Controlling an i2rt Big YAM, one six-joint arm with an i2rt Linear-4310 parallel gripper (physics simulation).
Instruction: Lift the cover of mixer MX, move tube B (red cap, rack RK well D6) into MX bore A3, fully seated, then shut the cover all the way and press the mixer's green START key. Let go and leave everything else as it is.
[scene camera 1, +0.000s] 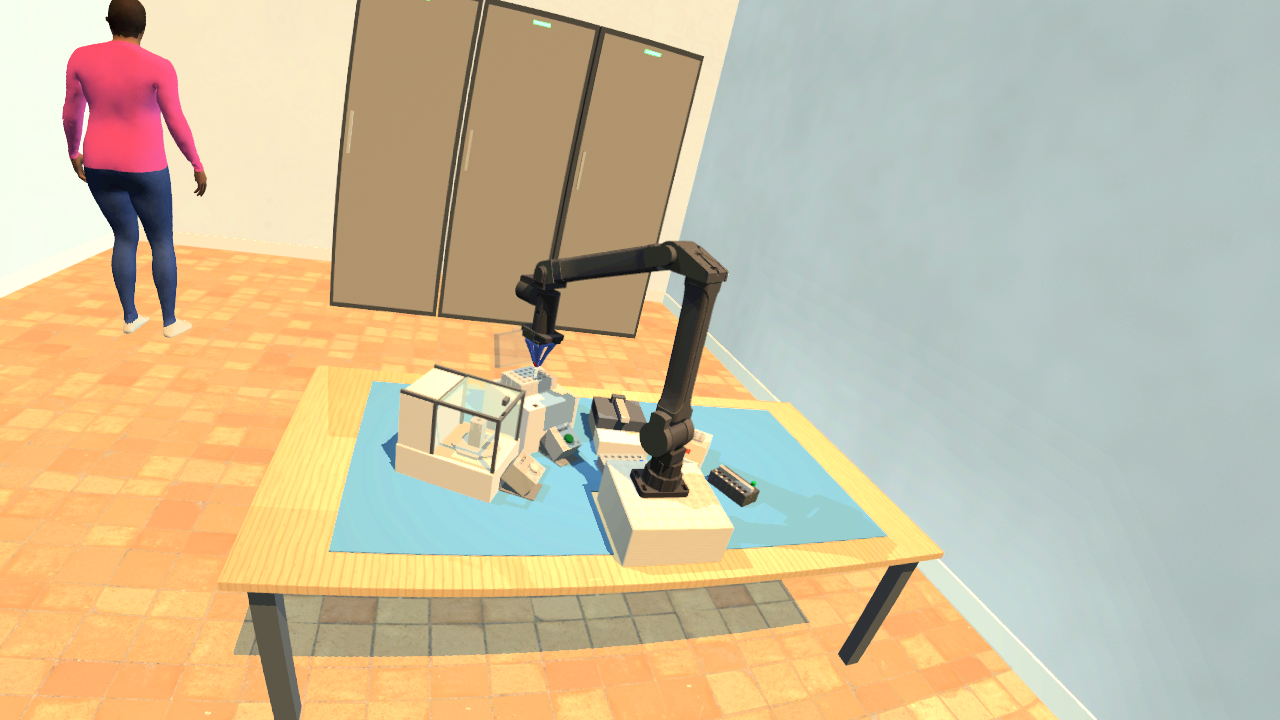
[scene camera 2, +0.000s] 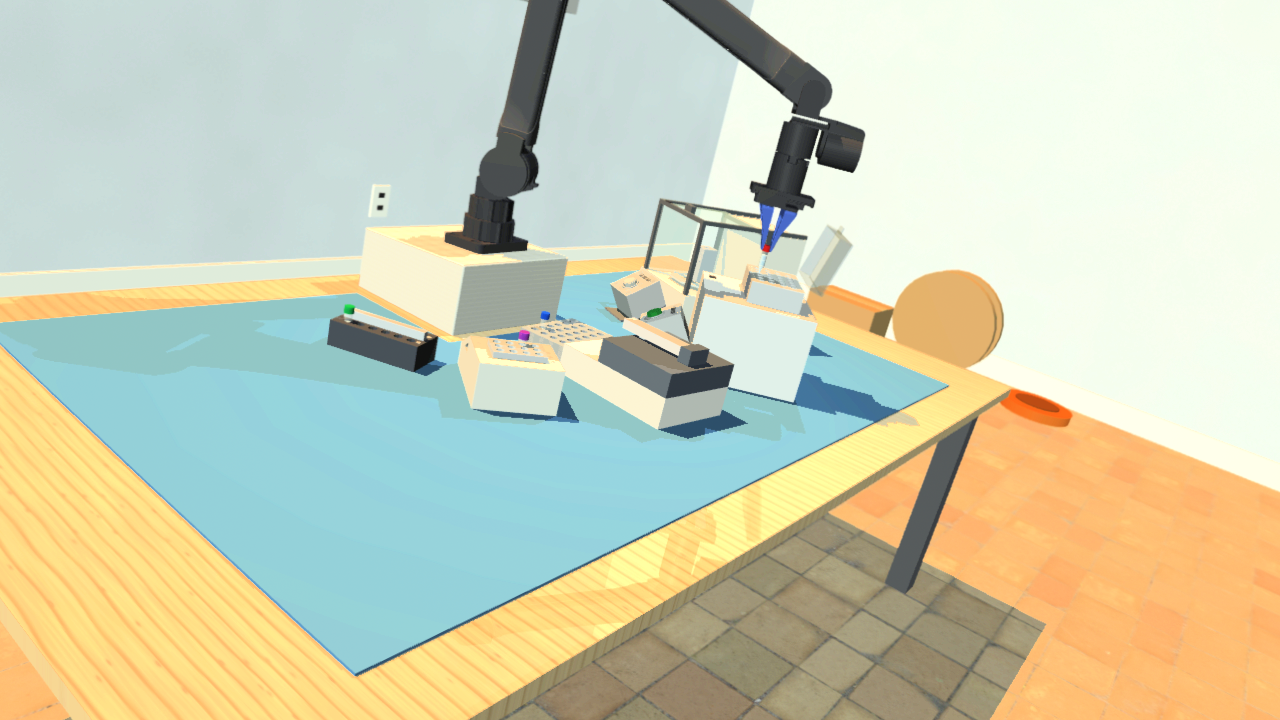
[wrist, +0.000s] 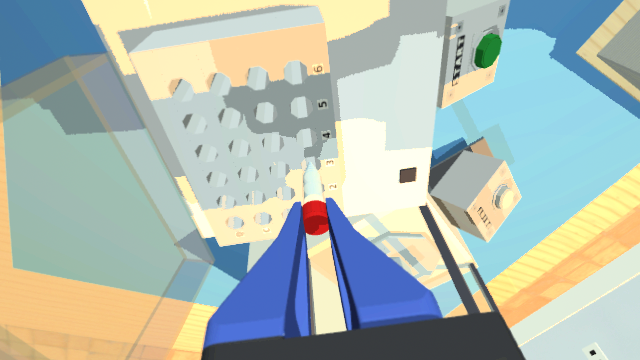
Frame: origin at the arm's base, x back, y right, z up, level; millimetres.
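Where they show: gripper, fingertip midpoint: (scene camera 1: 537, 365) (scene camera 2: 765, 250) (wrist: 314, 209); arm's base at its link origin: (scene camera 1: 658, 485) (scene camera 2: 486, 245).
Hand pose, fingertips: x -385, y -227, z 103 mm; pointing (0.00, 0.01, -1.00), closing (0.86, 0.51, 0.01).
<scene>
Each offset is from my fingertips to the top centre of the thing. "spot": to the spot under its first point.
The white mixer MX (scene camera 1: 532, 428) (scene camera 2: 756, 349) (wrist: 367, 185) has its clear cover {dx -85, dy -47, dz +67 mm} (scene camera 2: 825, 259) (wrist: 75, 170) raised, standing open beyond the bore block {spot: dx -56, dy +46, dz -49 mm} (scene camera 2: 775, 292) (wrist: 260, 47). My gripper (scene camera 1: 537, 363) (scene camera 2: 767, 246) (wrist: 314, 209) is shut on the red cap of tube B {dx +1, dy -2, dz +8 mm} (scene camera 2: 762, 261) (wrist: 312, 182) above the block. The tube is nearly upright. In the wrist view its tip overlaps the A-column hole beside label 3; whether it has entered is unclear. The green START key {dx +124, dy +83, dz -135 mm} (scene camera 1: 568, 438) (scene camera 2: 655, 312) (wrist: 488, 51) sits on a small sloped box beside the mixer.
A framed glass-walled instrument {dx +192, dy -158, dz +13 mm} (scene camera 1: 434, 429) stands close beside the mixer. A box with a pale knob {spot: dx +273, dy -47, dz -144 mm} (scene camera 1: 528, 471) (wrist: 475, 195) is near it. A white rack {dx +182, dy +233, dz -179 mm} (scene camera 2: 581, 335), a dark-lidded box {dx +14, dy +264, dz -107 mm} (scene camera 2: 666, 367), a small white block {dx +113, dy +444, dz -139 mm} (scene camera 2: 514, 385) and a black rack {dx +278, dy +517, dz -161 mm} (scene camera 1: 733, 485) (scene camera 2: 380, 342) stand on the mat.
</scene>
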